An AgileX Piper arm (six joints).
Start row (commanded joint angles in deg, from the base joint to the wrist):
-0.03 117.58 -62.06 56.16 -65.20 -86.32
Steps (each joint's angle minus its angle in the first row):
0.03 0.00 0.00 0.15 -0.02 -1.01
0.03 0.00 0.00 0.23 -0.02 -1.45
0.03 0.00 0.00 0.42 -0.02 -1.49
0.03 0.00 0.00 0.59 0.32 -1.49
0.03 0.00 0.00 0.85 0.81 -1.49
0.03 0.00 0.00 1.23 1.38 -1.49
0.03 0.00 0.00 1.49 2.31 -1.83
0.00 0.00 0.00 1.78 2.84 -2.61
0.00 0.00 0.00 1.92 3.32 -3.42
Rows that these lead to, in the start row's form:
0.00 117.58 -62.06 56.31 -65.22 -87.33
0.00 117.58 -62.06 56.39 -65.22 -87.77
0.00 117.58 -62.06 56.58 -65.22 -87.81
0.00 117.58 -62.06 56.75 -64.88 -87.81
0.00 117.58 -62.06 57.01 -64.39 -87.81
0.00 117.58 -62.06 57.39 -63.82 -87.81
0.00 117.58 -62.06 57.65 -62.89 -88.15
-0.03 117.58 -62.06 57.94 -62.36 -88.93
-0.03 117.58 -62.06 58.08 -61.88 -89.74

